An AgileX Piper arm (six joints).
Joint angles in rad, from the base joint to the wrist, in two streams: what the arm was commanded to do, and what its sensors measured. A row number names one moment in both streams.
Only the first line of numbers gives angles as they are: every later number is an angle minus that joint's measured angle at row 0.
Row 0, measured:
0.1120, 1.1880, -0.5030, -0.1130, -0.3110, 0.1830
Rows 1 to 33, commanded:
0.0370, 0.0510, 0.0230, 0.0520, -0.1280, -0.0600
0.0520, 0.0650, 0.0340, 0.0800, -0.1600, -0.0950
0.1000, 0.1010, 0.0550, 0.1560, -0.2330, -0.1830
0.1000, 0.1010, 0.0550, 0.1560, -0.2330, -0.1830
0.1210, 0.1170, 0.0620, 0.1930, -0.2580, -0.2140
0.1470, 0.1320, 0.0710, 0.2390, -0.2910, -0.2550
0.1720, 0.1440, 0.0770, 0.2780, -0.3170, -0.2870
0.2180, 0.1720, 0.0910, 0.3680, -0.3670, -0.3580
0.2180, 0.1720, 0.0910, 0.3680, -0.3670, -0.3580
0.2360, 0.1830, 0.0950, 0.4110, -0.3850, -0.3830
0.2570, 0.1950, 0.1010, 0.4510, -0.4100, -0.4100
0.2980, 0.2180, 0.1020, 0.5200, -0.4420, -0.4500
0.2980, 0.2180, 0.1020, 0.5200, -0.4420, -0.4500
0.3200, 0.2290, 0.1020, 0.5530, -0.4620, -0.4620
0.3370, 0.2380, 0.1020, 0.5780, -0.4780, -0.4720
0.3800, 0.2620, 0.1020, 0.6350, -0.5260, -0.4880
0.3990, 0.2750, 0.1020, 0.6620, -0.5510, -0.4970
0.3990, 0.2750, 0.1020, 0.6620, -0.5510, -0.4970
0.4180, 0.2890, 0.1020, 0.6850, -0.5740, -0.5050
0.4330, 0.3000, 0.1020, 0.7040, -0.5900, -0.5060
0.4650, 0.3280, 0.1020, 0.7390, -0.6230, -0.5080
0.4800, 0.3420, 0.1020, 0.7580, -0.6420, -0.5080
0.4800, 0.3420, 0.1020, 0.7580, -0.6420, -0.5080
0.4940, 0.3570, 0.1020, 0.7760, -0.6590, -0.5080
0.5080, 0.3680, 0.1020, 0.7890, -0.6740, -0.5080
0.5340, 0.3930, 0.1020, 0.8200, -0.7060, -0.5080
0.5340, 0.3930, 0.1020, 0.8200, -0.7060, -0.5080
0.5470, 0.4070, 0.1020, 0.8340, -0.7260, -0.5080
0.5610, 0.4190, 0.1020, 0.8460, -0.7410, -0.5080
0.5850, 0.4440, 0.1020, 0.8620, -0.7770, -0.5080
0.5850, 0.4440, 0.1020, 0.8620, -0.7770, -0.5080
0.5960, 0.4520, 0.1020, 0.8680, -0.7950, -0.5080
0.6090, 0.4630, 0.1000, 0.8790, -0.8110, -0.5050
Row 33, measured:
0.5810, 0.4430, 0.1000, 0.8560, -0.7510, -0.4980
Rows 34 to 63, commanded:
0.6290, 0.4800, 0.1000, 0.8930, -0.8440, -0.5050
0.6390, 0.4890, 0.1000, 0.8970, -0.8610, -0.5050
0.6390, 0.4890, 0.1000, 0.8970, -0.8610, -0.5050
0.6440, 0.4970, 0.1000, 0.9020, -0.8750, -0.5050
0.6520, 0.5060, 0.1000, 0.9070, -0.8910, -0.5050
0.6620, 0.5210, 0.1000, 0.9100, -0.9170, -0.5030
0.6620, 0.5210, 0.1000, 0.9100, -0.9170, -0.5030
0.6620, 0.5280, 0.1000, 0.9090, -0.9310, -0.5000
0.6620, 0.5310, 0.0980, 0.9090, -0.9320, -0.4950
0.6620, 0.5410, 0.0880, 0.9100, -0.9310, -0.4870
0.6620, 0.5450, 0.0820, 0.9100, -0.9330, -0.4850
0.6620, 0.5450, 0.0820, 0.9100, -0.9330, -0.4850
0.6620, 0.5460, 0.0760, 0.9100, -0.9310, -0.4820
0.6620, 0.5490, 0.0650, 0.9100, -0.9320, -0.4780
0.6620, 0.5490, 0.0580, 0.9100, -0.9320, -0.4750
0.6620, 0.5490, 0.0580, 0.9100, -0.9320, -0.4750
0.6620, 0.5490, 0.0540, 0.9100, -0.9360, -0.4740
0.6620, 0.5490, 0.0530, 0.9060, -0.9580, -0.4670
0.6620, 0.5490, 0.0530, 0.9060, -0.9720, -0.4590
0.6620, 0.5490, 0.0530, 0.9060, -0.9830, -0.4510
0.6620, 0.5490, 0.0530, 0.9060, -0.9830, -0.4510
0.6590, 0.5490, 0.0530, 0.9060, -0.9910, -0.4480
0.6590, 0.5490, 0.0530, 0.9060, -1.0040, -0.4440
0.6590, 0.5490, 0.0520, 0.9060, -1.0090, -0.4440
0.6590, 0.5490, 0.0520, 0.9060, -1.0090, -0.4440
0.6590, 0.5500, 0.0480, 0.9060, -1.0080, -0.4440
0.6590, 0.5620, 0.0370, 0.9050, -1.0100, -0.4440
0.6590, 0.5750, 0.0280, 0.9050, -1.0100, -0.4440
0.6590, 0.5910, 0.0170, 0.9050, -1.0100, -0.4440
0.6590, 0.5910, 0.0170, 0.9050, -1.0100, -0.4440
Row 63, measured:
0.6590, 0.5650, 0.0440, 0.9120, -0.9020, -0.4460
